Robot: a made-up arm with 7 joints.
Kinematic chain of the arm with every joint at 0, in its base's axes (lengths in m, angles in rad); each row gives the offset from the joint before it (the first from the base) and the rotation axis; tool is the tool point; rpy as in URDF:
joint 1: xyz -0.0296 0.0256 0.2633 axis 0 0.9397 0.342
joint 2: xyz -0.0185 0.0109 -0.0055 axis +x
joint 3: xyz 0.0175 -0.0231 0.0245 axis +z
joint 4: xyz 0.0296 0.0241 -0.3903 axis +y
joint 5: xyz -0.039 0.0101 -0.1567 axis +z
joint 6: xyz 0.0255 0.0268 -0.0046 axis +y
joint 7: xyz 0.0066 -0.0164 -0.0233 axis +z
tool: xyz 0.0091 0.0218 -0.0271 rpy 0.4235 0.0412 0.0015
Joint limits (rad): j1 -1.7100..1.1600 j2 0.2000..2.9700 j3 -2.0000..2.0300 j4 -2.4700..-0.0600 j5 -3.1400..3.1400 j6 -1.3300..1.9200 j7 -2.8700..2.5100
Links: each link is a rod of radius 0.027 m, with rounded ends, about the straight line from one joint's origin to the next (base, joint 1, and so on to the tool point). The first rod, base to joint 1, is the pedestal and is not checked.
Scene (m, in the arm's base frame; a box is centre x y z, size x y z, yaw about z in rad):
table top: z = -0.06
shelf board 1: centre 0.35 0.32 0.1 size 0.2 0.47 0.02 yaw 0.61
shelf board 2: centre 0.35 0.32 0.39 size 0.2 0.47 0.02 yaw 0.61
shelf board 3: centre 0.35 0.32 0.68 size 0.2 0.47 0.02 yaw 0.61
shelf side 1: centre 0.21 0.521 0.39 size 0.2 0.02 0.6 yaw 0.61
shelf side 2: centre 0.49 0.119 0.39 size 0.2 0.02 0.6 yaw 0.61
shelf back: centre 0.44 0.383 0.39 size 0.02 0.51 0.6 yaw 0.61
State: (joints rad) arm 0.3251 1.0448 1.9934 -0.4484 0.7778 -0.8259 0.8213
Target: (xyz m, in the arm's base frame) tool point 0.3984 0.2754 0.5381
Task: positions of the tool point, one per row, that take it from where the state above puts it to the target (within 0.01 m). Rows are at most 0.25 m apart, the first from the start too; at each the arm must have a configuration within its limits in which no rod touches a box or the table.
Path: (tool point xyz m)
1: -0.2474 0.5445 0.2834
2: -0.1415 0.5073 0.4695
3: 0.0007 0.4109 0.5794
4: 0.1383 0.2850 0.5974
5: 0.2353 0.1614 0.5381
6: 0.2953 0.1890 0.5422
7: 0.3430 0.2204 0.5416
8: 0.3772 0.2507 0.5396
9: 0.3984 0.2754 0.5381

